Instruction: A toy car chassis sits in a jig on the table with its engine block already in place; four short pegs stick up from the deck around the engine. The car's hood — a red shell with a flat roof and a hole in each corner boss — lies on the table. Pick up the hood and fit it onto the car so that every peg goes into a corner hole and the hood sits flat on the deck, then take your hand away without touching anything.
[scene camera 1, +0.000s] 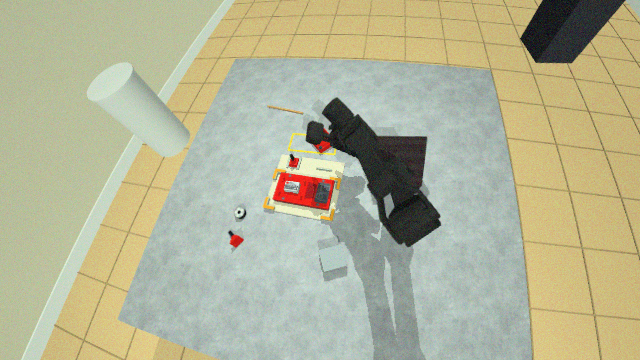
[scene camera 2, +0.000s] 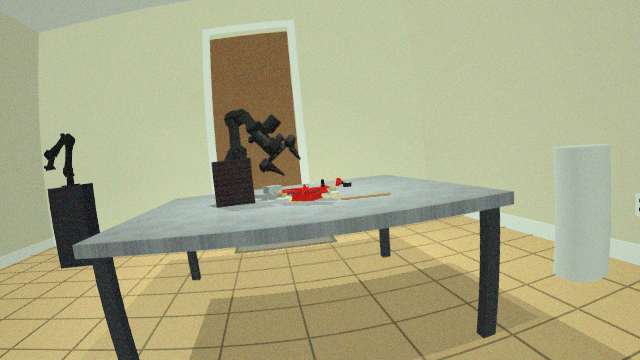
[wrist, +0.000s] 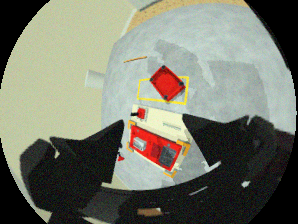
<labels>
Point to the gripper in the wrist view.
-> At 154, 119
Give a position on a red hood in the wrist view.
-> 166, 82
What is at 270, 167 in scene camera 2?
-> The gripper.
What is the gripper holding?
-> Nothing.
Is the gripper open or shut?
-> Open.
</labels>
